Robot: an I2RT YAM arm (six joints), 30 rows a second.
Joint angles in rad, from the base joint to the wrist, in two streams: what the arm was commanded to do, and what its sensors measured. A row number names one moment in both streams.
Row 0, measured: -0.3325, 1.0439, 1.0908, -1.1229, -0.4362, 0.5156
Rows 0 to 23, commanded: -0.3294, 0.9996, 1.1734, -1.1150, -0.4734, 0.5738; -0.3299, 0.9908, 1.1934, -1.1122, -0.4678, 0.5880; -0.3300, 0.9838, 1.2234, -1.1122, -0.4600, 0.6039; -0.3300, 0.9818, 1.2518, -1.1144, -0.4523, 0.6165; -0.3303, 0.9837, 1.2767, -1.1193, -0.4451, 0.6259; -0.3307, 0.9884, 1.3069, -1.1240, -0.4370, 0.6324; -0.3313, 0.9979, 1.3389, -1.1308, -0.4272, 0.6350; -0.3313, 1.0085, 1.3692, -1.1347, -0.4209, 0.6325; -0.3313, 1.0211, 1.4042, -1.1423, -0.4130, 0.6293; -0.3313, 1.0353, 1.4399, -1.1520, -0.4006, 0.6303; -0.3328, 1.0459, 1.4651, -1.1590, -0.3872, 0.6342; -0.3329, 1.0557, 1.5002, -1.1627, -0.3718, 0.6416; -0.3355, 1.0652, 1.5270, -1.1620, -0.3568, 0.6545; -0.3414, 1.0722, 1.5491, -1.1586, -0.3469, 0.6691; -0.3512, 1.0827, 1.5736, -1.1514, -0.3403, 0.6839; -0.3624, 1.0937, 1.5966, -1.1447, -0.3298, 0.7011; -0.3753, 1.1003, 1.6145, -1.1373, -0.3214, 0.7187; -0.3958, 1.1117, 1.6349, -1.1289, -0.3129, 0.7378; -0.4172, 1.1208, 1.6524, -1.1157, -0.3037, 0.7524; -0.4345, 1.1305, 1.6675, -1.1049, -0.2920, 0.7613; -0.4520, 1.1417, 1.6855, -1.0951, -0.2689, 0.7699; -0.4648, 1.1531, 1.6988, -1.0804, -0.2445, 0.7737; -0.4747, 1.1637, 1.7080, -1.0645, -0.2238, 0.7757; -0.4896, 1.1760, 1.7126, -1.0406, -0.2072, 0.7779
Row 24, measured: -0.4648, 1.1557, 1.6764, -1.1427, -0.2844, 0.7437
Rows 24 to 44, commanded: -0.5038, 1.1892, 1.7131, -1.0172, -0.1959, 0.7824; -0.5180, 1.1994, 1.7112, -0.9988, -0.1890, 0.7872; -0.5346, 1.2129, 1.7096, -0.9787, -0.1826, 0.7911; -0.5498, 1.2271, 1.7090, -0.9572, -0.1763, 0.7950; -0.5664, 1.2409, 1.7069, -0.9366, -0.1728, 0.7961; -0.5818, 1.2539, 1.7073, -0.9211, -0.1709, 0.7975; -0.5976, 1.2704, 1.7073, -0.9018, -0.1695, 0.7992; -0.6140, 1.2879, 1.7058, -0.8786, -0.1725, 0.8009; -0.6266, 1.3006, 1.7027, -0.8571, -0.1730, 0.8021; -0.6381, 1.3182, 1.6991, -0.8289, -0.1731, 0.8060; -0.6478, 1.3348, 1.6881, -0.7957, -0.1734, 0.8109; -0.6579, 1.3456, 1.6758, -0.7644, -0.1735, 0.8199; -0.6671, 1.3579, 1.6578, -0.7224, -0.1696, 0.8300; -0.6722, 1.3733, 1.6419, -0.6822, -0.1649, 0.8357; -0.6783, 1.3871, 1.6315, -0.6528, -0.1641, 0.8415; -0.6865, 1.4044, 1.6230, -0.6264, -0.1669, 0.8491; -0.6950, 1.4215, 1.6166, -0.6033, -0.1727, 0.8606; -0.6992, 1.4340, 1.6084, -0.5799, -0.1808, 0.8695; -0.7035, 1.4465, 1.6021, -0.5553, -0.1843, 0.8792; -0.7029, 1.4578, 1.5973, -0.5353, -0.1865, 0.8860; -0.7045, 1.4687, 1.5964, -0.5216, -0.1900, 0.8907
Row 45, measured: -0.6979, 1.4567, 1.5997, -0.6708, -0.1799, 0.8574
